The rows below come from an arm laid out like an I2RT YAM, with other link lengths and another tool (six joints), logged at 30 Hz.
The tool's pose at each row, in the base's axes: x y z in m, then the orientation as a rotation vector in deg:
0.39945 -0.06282 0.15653 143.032 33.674 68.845
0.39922 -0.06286 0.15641 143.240 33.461 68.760
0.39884 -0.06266 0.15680 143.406 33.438 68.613
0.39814 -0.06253 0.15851 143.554 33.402 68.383
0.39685 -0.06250 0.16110 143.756 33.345 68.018
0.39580 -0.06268 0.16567 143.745 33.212 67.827
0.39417 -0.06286 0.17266 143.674 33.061 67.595
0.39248 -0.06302 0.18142 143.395 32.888 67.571
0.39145 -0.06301 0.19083 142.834 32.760 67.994
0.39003 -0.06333 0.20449 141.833 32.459 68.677
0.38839 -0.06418 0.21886 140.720 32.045 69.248
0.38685 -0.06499 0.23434 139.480 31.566 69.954
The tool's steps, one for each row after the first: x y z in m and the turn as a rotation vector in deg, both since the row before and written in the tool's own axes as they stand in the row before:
-0.00023 -0.00007 -0.00011 0.054 -0.116 0.189
0.00014 -0.00009 -0.00056 0.095 -0.126 0.052
0.00080 0.00047 -0.00160 0.059 -0.182 0.028
0.00100 0.00081 -0.00259 0.067 -0.284 0.030
0.00233 0.00190 -0.00360 -0.105 -0.149 0.016
0.00359 0.00283 -0.00554 -0.169 -0.172 -0.014
0.00471 0.00359 -0.00668 -0.308 -0.006 -0.045
0.00560 0.00391 -0.00656 -0.430 0.344 -0.082
0.00806 0.00607 -0.00933 -0.811 0.559 -0.124
0.00823 0.00695 -0.00969 -0.970 0.486 -0.144
0.00911 0.00764 -0.01007 -1.071 0.594 -0.125

